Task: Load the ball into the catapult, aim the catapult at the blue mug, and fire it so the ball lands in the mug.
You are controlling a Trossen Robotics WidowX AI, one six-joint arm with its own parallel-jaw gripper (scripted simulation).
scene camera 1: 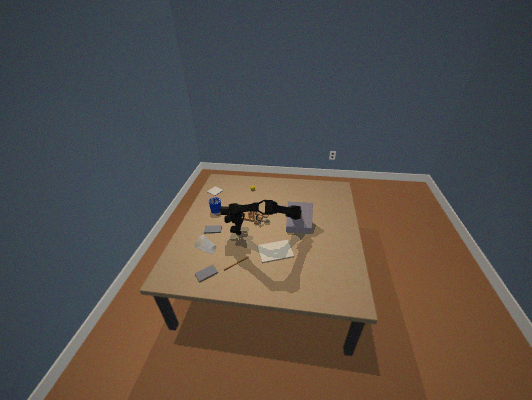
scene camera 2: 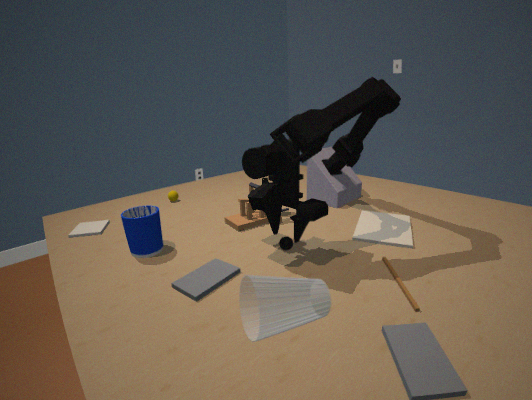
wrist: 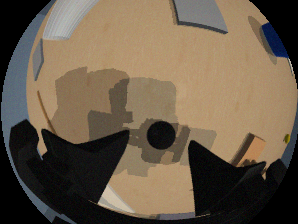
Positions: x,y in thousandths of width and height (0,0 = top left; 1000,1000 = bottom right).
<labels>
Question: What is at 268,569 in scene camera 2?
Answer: A blue mug.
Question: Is my gripper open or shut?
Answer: Open.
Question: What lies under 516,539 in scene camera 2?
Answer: My gripper.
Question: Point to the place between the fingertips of my gripper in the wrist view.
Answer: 535,627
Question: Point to a white sheet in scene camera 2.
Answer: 717,571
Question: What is my gripper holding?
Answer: Nothing.
</labels>
